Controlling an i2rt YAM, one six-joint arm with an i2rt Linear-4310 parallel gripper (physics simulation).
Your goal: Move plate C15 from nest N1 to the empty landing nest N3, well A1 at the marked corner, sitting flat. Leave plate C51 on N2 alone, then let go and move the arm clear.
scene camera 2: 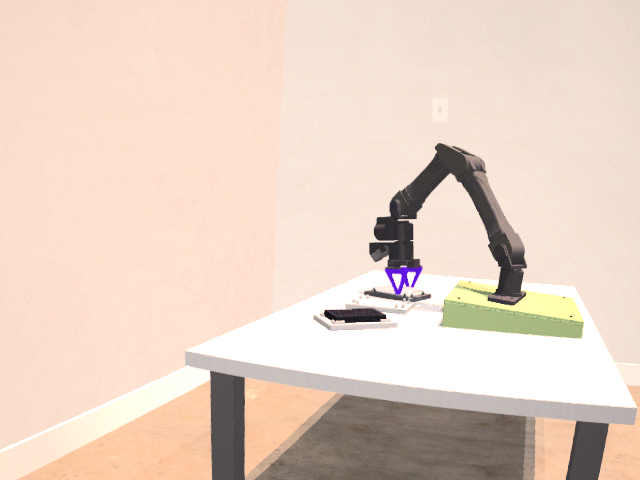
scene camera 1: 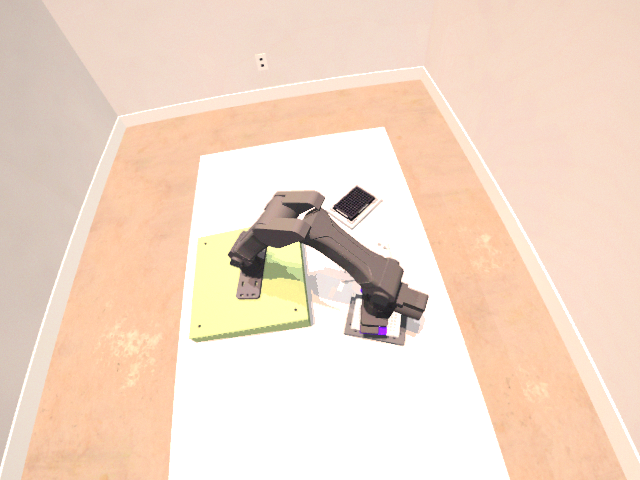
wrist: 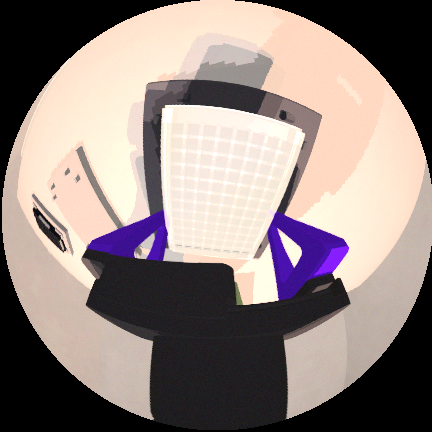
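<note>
A white well plate (scene camera 1: 394, 324) (scene camera 2: 381, 289) (wrist: 225, 175) lies flat in a dark nest (scene camera 1: 395, 340) (scene camera 2: 382, 296) (wrist: 225, 92). My gripper (scene camera 2: 405, 289) (wrist: 217, 214) points down over it and is shut on this plate, with a purple finger against each long side. A black well plate (scene camera 1: 354, 202) (scene camera 2: 355, 315) (wrist: 47, 227) sits on a white nest (scene camera 1: 353, 224) (scene camera 2: 336, 325). Another white nest (scene camera 2: 379, 305) (wrist: 80, 192), with small corner pegs and no plate, lies between them; my arm hides most of it in scene camera 1. Plate labels and the marked corner cannot be read.
The arm's base stands on a yellow-green block (scene camera 1: 222, 289) (scene camera 2: 516, 320) beside the nests. The white table (scene camera 1: 289, 413) (scene camera 2: 289, 346) carries everything. In scene camera 1, the black plate is behind the arm and the dark nest is to the right of the block.
</note>
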